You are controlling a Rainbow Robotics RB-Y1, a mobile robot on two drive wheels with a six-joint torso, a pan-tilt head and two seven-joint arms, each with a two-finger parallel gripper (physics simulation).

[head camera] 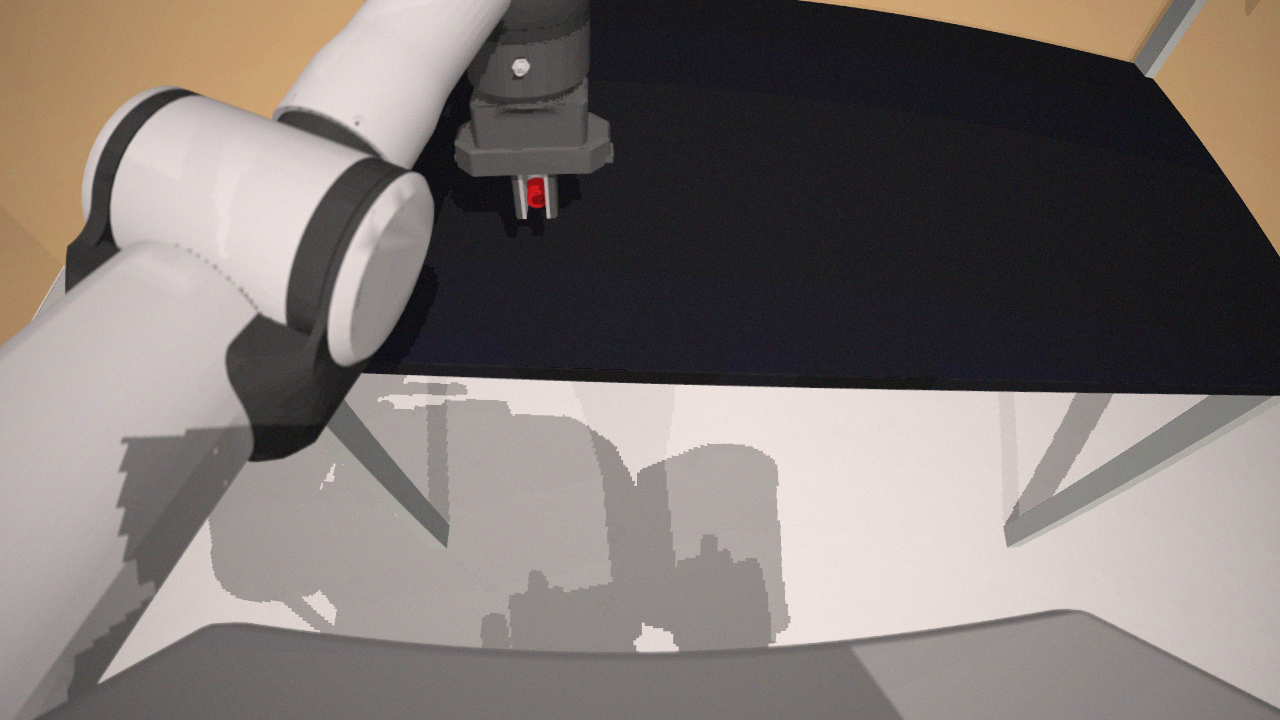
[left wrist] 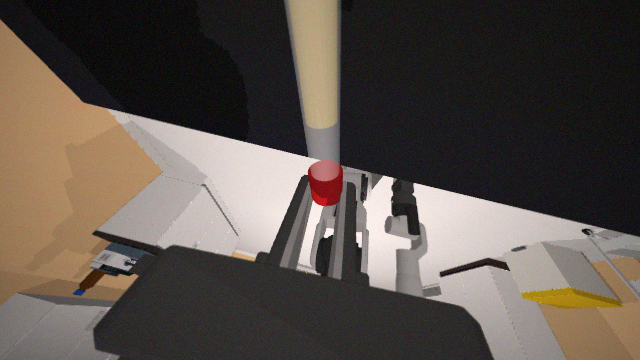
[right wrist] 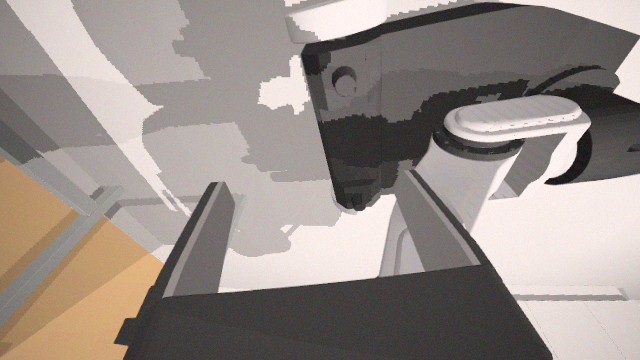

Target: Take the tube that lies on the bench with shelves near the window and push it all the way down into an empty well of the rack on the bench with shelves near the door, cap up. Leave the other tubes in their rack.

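Frame: origin at the robot's base, x ahead, y right, z down, level; metres.
Seen in the pictures: left gripper, fingertip midpoint: [head camera: 537,212] [left wrist: 327,188]; right gripper, fingertip midpoint: [right wrist: 316,187].
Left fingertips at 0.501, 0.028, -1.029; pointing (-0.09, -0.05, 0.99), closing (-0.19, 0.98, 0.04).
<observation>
A point is followed by its place in that frame, as x, y, z.
My left gripper [head camera: 535,204] {0.501, 0.028, -1.029} [left wrist: 327,188] {0.501, 0.028, -1.029} is shut on the tube, at its red cap. The red cap [head camera: 536,192] {0.508, 0.030, -1.046} sits between the fingertips in the head camera, over the dark bench top [head camera: 805,223] {0.537, 0.319, -0.914}. In the left wrist view the tube [left wrist: 320,70] {0.574, 0.035, -1.041} has a clear wall and a pale yellow filling, and it runs from the cap to the top of the picture. Its far end is out of that view. My right gripper [right wrist: 316,187] {0.028, 0.219, -0.522} is open and empty, with the floor and robot parts behind its fingers. The rack and the other tubes do not show.
The bench's front edge [head camera: 716,385] {0.374, 0.165, -0.892} runs across the head camera, with grey legs [head camera: 1118,474] {0.202, 1.033, -0.457} below it. The robot's grey body [head camera: 581,685] {0.117, 0.010, -1.321} is at the bottom, with pale floor [head camera: 895,501] {0.393, 0.766, -0.001} between. A bench frame bar [right wrist: 60,245] {1.160, -0.146, -0.322} shows at the lower left of the right wrist view.
</observation>
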